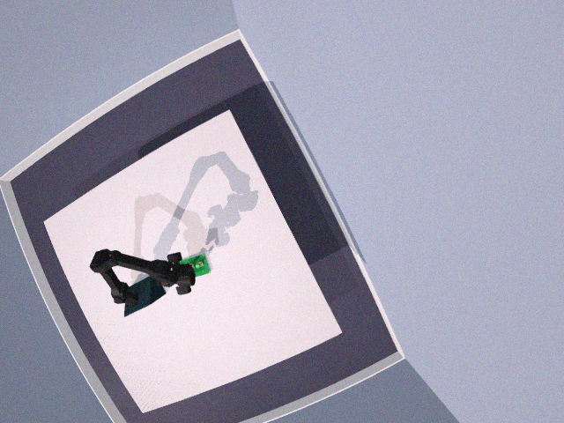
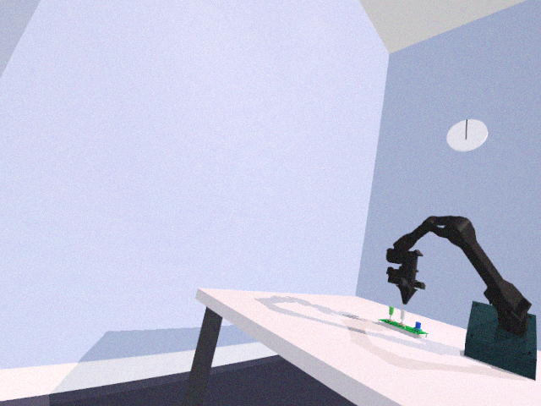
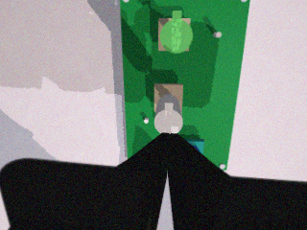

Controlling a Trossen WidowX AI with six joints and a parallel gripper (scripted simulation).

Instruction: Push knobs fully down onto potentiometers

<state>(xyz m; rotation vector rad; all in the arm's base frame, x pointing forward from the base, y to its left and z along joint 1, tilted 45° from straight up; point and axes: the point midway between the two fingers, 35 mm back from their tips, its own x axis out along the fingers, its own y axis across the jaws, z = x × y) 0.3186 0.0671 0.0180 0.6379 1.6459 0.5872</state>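
Now: the white knob 4 cm below my gripper tip. From my gripper tip the other things lie so: green knob 5 cm ahead, 4 cm below.
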